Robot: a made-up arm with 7 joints. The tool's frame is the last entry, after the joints. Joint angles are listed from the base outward.
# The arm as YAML. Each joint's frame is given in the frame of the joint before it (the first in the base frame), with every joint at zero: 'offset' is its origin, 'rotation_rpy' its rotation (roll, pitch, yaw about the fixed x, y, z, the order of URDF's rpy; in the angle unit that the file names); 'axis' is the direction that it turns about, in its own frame. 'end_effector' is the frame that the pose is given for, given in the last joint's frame.
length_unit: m
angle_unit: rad
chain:
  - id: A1
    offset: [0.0, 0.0, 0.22]
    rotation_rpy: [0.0, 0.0, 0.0]
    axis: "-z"
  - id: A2
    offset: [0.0, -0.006, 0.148]
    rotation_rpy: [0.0, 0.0, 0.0]
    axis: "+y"
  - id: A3
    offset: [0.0, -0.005, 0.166]
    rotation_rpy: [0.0, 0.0, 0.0]
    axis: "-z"
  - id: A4
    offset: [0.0, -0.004, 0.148]
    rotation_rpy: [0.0, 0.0, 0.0]
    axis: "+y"
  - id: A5
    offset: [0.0, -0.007, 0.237]
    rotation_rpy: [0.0, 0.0, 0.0]
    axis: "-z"
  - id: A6
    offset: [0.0, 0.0, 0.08]
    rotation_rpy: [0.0, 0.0, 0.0]
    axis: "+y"
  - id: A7
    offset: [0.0, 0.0, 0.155]
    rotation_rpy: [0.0, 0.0, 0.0]
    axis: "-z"
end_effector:
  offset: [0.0, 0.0, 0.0]
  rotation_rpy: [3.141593, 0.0, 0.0]
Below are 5 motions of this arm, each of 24 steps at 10 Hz.
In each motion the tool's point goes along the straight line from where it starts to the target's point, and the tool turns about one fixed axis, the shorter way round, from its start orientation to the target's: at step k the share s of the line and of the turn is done. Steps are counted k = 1, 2, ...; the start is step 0. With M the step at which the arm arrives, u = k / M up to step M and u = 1 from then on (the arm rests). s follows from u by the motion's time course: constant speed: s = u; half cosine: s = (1 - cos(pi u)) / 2; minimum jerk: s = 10 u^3 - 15 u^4 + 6 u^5.
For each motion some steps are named. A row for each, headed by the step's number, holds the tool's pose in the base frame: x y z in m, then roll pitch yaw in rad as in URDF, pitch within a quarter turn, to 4 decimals.
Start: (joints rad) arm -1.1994 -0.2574 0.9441 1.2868 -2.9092 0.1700 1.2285
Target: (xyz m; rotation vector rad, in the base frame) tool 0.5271 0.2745 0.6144 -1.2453 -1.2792 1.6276
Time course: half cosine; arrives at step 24
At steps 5, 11, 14, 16, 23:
5: 0.4081 0.0139 0.8596 -2.1215 -0.2262 1.9171
11: 0.4521 0.1102 0.7690 -1.8969 -0.0513 1.8649
14: 0.4779 0.1668 0.7157 -1.7695 0.0553 1.8530
16: 0.4939 0.2018 0.6828 -1.6906 0.1217 1.8524
23: 0.5265 0.2733 0.6156 -1.5267 0.2562 1.8680

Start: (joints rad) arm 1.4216 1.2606 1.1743 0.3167 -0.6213 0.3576 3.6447
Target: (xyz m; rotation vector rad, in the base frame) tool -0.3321 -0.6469 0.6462 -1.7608 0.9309 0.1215
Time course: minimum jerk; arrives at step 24
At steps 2, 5, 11, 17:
2: -0.0651 -0.7492 0.5080 -1.4044 -0.5771 -0.4047
5: -0.0811 -0.7431 0.5163 -1.4428 -0.5089 -0.3987
11: -0.1771 -0.7063 0.5659 -1.6518 -0.0982 -0.4196
17: -0.2913 -0.6625 0.6251 -1.9293 0.3705 -0.5604

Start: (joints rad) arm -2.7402 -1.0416 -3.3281 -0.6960 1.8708 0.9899 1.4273
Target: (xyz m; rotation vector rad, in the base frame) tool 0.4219 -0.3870 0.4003 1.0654 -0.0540 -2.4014
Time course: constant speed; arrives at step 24
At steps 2, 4, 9, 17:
2: 0.2986 -0.3180 0.8509 1.8930 -0.2645 2.7939
4: 0.3098 -0.3243 0.8100 1.7150 -0.2607 2.9426
9: 0.3378 -0.3400 0.7076 1.2929 -0.1447 -2.9950
17: 0.3827 -0.3651 0.5437 0.7462 0.2719 -2.6063

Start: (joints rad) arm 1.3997 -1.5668 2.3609 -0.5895 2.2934 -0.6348 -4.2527
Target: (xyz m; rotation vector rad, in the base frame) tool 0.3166 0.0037 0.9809 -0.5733 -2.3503 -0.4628
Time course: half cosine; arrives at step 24
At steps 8, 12, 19, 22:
8: 0.0509 0.5397 0.6579 -2.5049 -0.7180 -2.5105
12: 0.1394 0.3610 0.7656 -2.7951 -0.6471 -2.8489
19: 0.2800 0.0775 0.9364 3.0211 -0.6982 2.8940
22: 0.3106 0.0159 0.9736 2.9236 -0.7350 2.7785

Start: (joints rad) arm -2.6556 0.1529 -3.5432 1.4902 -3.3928 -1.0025 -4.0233
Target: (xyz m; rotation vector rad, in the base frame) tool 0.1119 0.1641 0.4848 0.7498 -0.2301 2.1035
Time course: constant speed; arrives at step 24
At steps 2, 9, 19, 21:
2: 0.3589 0.0268 0.6286 -0.6799 0.2382 2.0684
9: 0.2803 0.0705 0.5828 -0.4211 -0.0266 2.1718
19: 0.1680 0.1329 0.5175 -0.0710 -0.4303 2.1994
21: 0.1456 0.1454 0.5044 0.0054 -0.5108 2.1861

